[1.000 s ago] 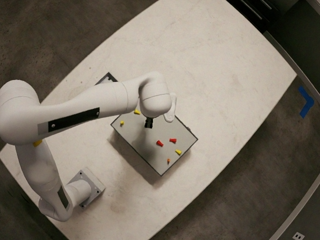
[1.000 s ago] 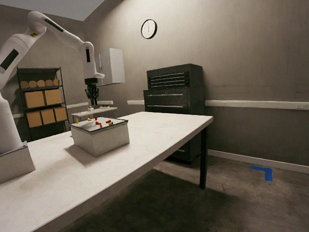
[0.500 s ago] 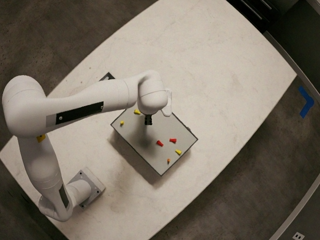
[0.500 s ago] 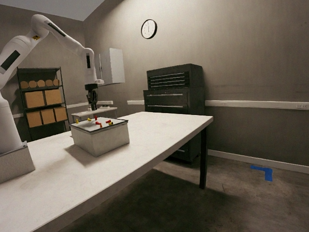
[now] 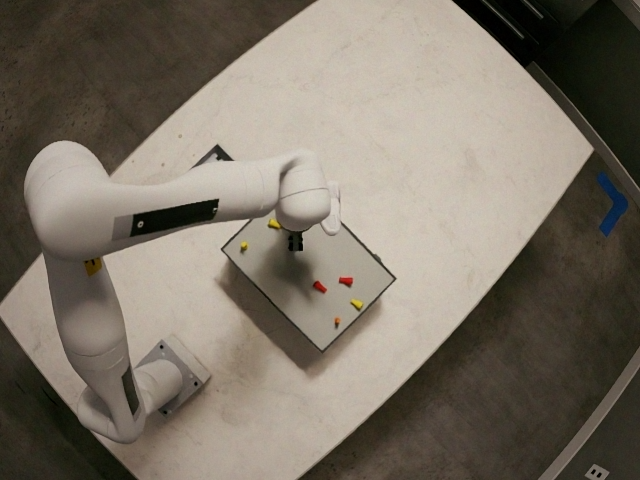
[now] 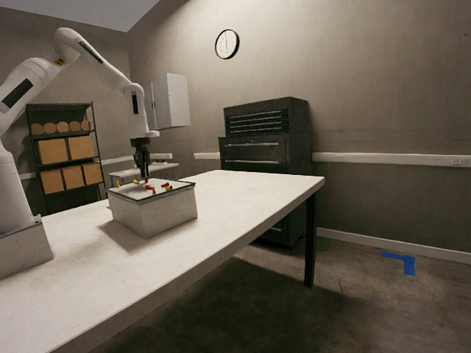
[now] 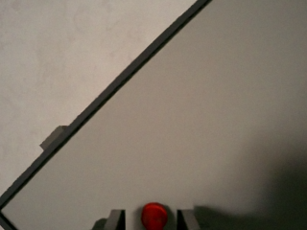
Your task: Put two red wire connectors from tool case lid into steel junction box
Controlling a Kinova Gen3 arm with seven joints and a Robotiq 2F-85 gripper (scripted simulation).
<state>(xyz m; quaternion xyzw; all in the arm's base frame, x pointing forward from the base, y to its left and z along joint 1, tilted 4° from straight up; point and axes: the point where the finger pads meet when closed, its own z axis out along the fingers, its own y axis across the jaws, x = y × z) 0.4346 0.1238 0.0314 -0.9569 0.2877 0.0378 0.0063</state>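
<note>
The tool case is 20 mm behind my hand, 80 mm to the right of it and 70 mm below it.
</note>
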